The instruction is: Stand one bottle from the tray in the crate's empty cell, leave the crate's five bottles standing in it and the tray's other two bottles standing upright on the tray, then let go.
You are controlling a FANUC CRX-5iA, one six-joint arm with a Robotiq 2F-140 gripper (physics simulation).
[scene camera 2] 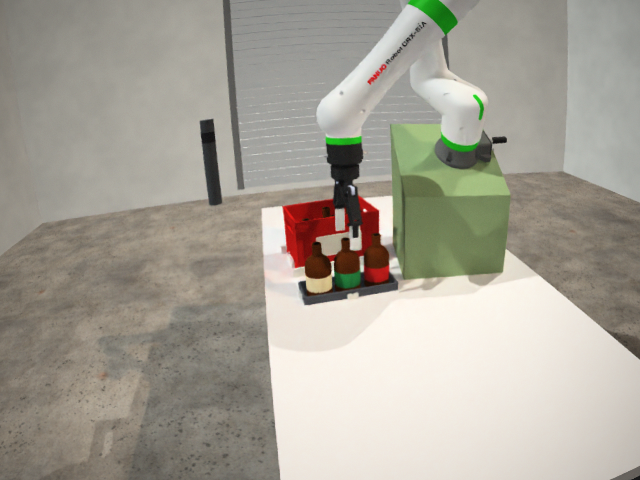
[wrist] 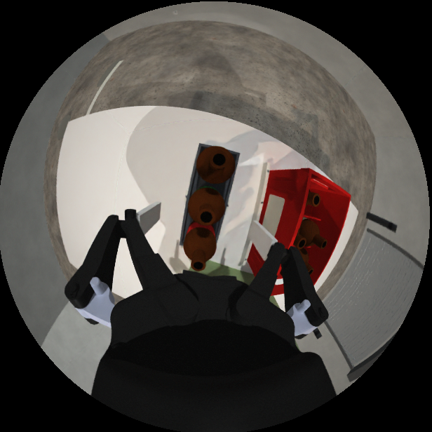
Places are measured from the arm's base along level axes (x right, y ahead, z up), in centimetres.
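Pixels of known places: gripper, fingertip midpoint: (scene camera 2: pixel 347 239); arm's base at its link origin: (scene camera 2: pixel 456 153).
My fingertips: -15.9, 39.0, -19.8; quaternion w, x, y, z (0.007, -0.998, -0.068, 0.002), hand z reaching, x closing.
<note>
Ahead of a thing's pixels: the offset from my fingertips to its middle, as dx, dy, dz. "spot": to the spot under its first point. Level surfaces: height alone.
Three brown bottles stand upright on the dark tray {spot: -5.7, +6.0, -14.3} (scene camera 2: pixel 330 296) (wrist: pixel 185 232): the cream-label bottle {-1.3, +8.7, -7.7} (scene camera 2: pixel 318 271) (wrist: pixel 215 165), the green-label bottle {-0.2, +0.4, -7.7} (scene camera 2: pixel 346 268) (wrist: pixel 206 206) in the middle, and the red-label bottle {+1.3, -8.4, -7.7} (scene camera 2: pixel 376 260) (wrist: pixel 199 246). The red crate {+24.2, +2.4, -7.2} (scene camera 2: pixel 300 242) (wrist: pixel 286 192) stands behind the tray in the scene view. Several brown bottles {+28.5, +3.2, -7.4} (scene camera 2: pixel 326 212) (wrist: pixel 310 231) show inside it; its walls and a finger hide part of its cells. My gripper (scene camera 2: pixel 347 230) (wrist: pixel 206 219) is open and empty, pointing down, above the tray bottles and near the crate's front in the scene view.
The green pedestal (scene camera 2: pixel 452 235) carrying the arm stands right of the crate and tray in the scene view. The white table {dz -16.0} (scene camera 2: pixel 413 372) (wrist: pixel 95 165) extends in front of the tray. A dark post (scene camera 2: pixel 210 165) shows at the left, beyond the table's edge.
</note>
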